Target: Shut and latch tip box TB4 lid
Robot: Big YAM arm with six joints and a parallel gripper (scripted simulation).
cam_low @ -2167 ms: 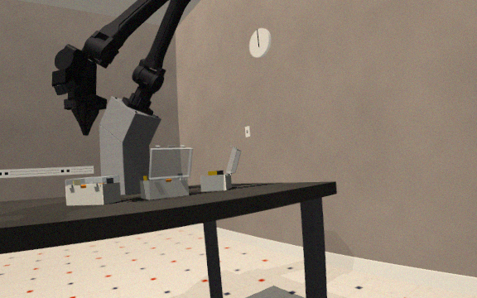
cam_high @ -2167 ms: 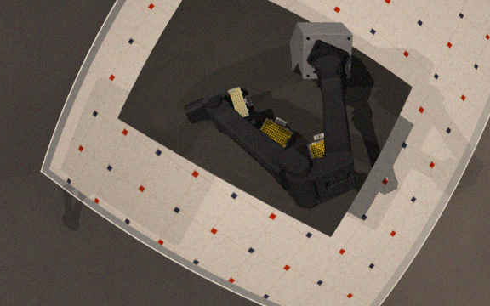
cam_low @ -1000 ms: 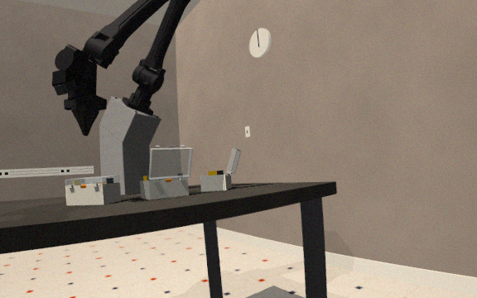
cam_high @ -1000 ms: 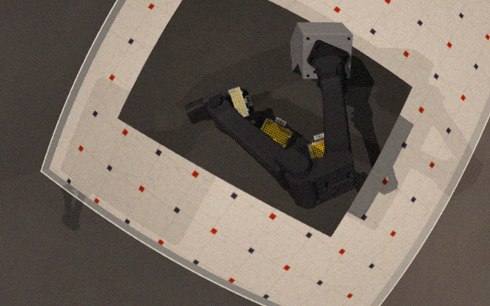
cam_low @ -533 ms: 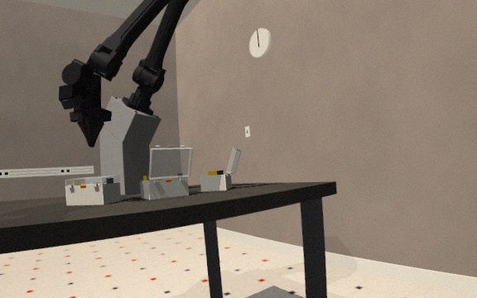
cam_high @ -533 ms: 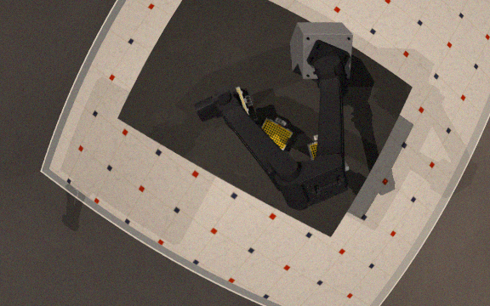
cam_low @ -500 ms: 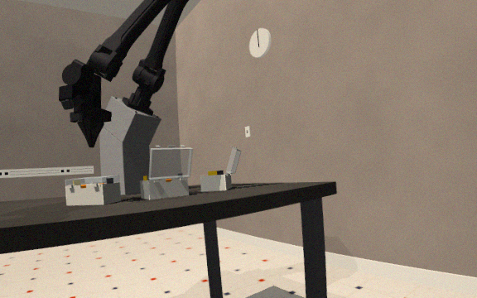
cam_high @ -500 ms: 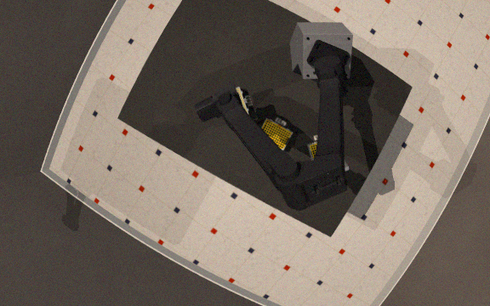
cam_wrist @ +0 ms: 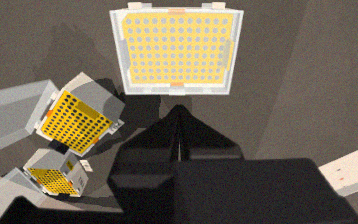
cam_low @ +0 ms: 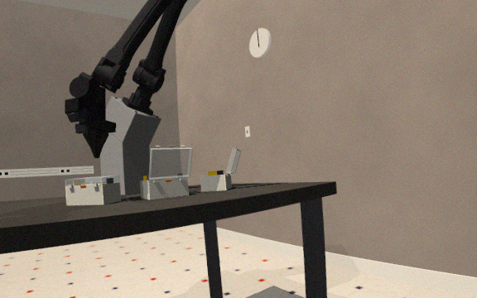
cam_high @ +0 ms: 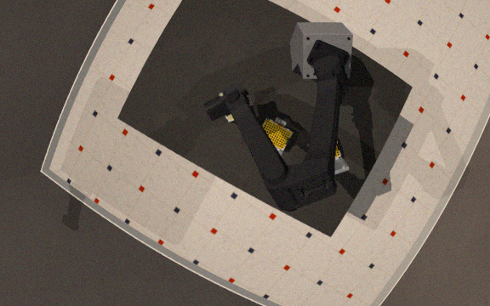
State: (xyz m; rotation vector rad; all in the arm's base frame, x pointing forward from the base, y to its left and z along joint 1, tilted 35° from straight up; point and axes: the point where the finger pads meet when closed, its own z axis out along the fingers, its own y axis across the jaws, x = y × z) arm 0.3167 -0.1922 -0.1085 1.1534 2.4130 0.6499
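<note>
My gripper is now 2 cm short of the lid, 2 cm to the left of it and 8 cm above it.
</note>
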